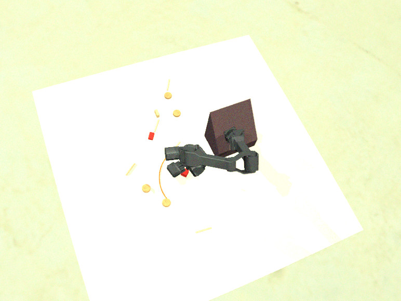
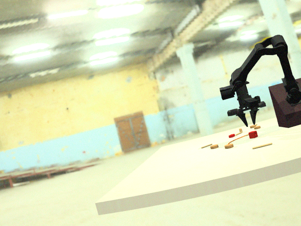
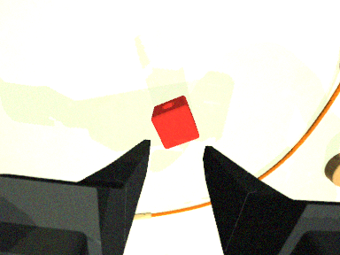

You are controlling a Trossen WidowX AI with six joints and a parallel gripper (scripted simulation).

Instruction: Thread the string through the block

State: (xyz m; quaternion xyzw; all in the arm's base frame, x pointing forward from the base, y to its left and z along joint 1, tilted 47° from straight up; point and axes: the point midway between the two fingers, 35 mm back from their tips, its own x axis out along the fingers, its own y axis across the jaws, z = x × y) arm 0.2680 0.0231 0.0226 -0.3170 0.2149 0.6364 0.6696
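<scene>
Now: gripper tip 40 mm above the red block. Also, from my gripper tip: thin wooden stick 140 mm to the right, 60 mm below, 20 mm behind; small pale block 360 mm to the right, 50 mm below, 40 mm behind; round wooden button 150 mm ahead, 90 mm to the left, 50 mm below.
</scene>
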